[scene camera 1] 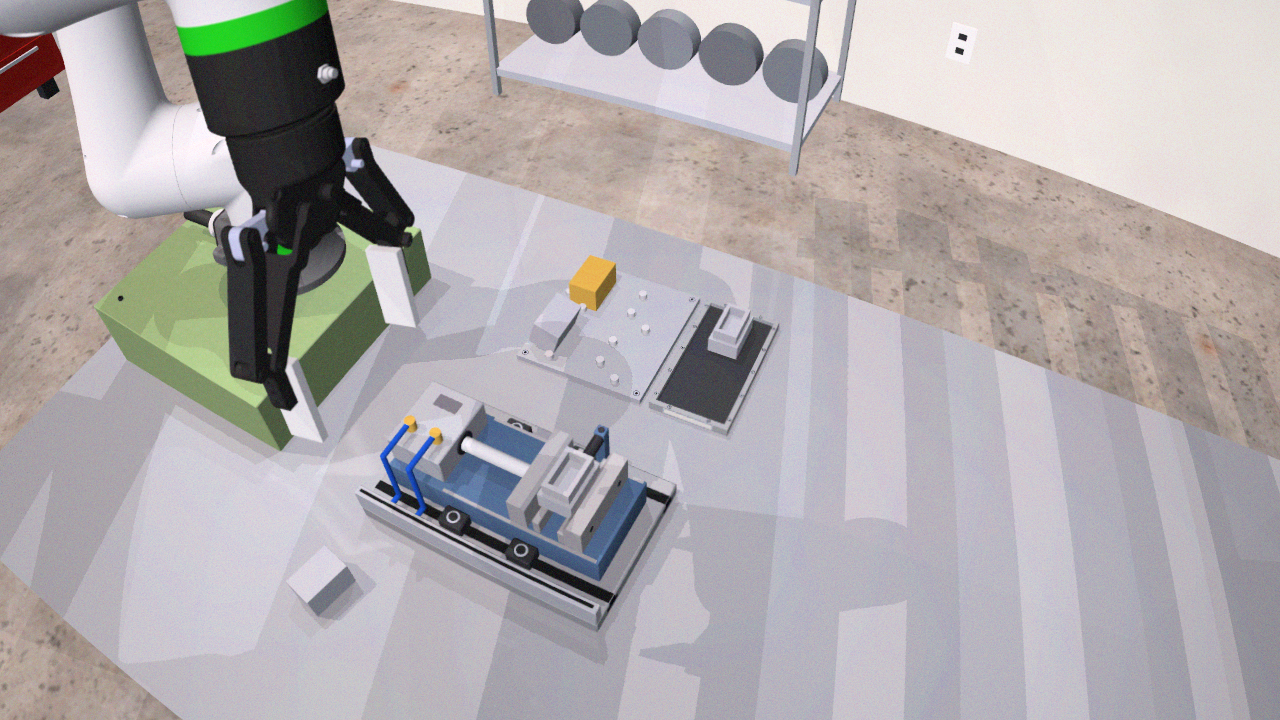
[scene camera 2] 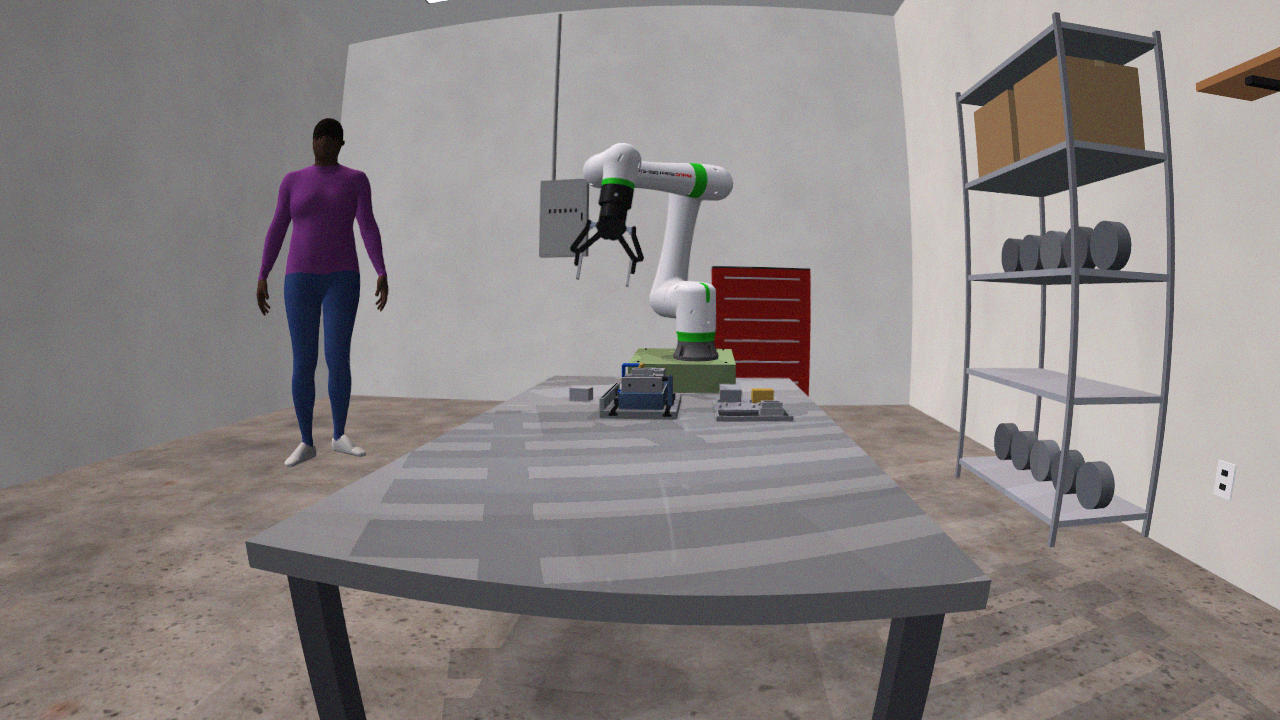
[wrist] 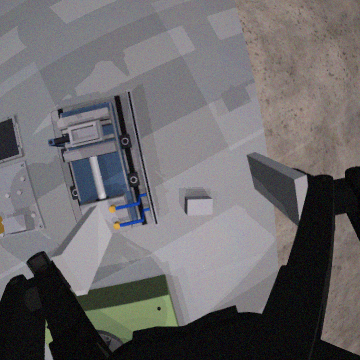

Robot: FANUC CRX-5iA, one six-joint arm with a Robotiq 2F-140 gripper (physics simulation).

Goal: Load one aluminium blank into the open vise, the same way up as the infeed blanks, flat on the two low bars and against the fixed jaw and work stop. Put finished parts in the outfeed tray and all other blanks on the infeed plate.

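Where they show: gripper, fingertip midpoint: [scene camera 1: 358, 375] [scene camera 2: 602, 282] [wrist: 175, 196]; arm's base, link origin: [scene camera 2: 696, 357].
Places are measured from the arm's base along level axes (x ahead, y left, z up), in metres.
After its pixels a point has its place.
My gripper [scene camera 1: 350, 344] @[x 0.382, y -0.275, z 0.238 m] [scene camera 2: 603, 277] @[x 0.382, y -0.275, z 0.238 m] [wrist: 175, 196] @[x 0.382, y -0.275, z 0.238 m] is wide open and empty, high above the table near the green base. A loose aluminium blank [scene camera 1: 320, 580] @[x 0.281, y -0.352, z -0.062 m] [scene camera 2: 580, 393] @[x 0.292, y -0.347, z -0.077 m] [wrist: 199, 206] @[x 0.273, y -0.347, z -0.062 m] lies on the table beside the vise [scene camera 1: 617, 537] @[x 0.549, y -0.180, z -0.048 m] [scene camera 2: 644, 394] @[x 0.550, y -0.158, z -0.041 m] [wrist: 82, 180] @[x 0.405, y -0.121, z -0.038 m]. A pocketed part [scene camera 1: 566, 477] @[x 0.487, y -0.162, z 0.003 m] [wrist: 84, 133] @[x 0.489, y -0.163, z 0.003 m] sits between the vise jaws; its underside is hidden. Another pocketed part [scene camera 1: 731, 329] @[x 0.559, y 0.156, z -0.072 m] [scene camera 2: 771, 408] @[x 0.577, y 0.156, z -0.072 m] sits on the dark outfeed tray [scene camera 1: 707, 385] @[x 0.557, y 0.076, z -0.092 m] [wrist: 7, 140] @[x 0.549, y 0.052, z -0.092 m]. A grey blank [scene camera 1: 556, 324] @[x 0.363, y 0.063, z -0.050 m] [scene camera 2: 730, 392] @[x 0.373, y 0.075, z -0.061 m] [wrist: 15, 223] @[x 0.358, y 0.072, z -0.048 m] is on the infeed plate [scene camera 1: 671, 326] @[x 0.482, y 0.149, z -0.090 m] [wrist: 31, 195] @[x 0.405, y 0.031, z -0.090 m] and looks sloped in scene camera 1.
An orange block [scene camera 1: 592, 282] @[x 0.371, y 0.151, z -0.055 m] [scene camera 2: 762, 394] @[x 0.383, y 0.164, z -0.066 m] stands at the infeed plate's back corner. Small pins stick up from that plate. Blue hoses [scene camera 1: 386, 461] @[x 0.306, y -0.220, z 0.002 m] [wrist: 131, 206] rise at the vise's near end. The green base block [scene camera 1: 196, 358] @[x -0.010, y -0.197, z 0.000 m] [wrist: 130, 310] @[x 0.098, y -0.125, z -0.007 m] stands behind. A person [scene camera 2: 326, 223] stands beyond the table.
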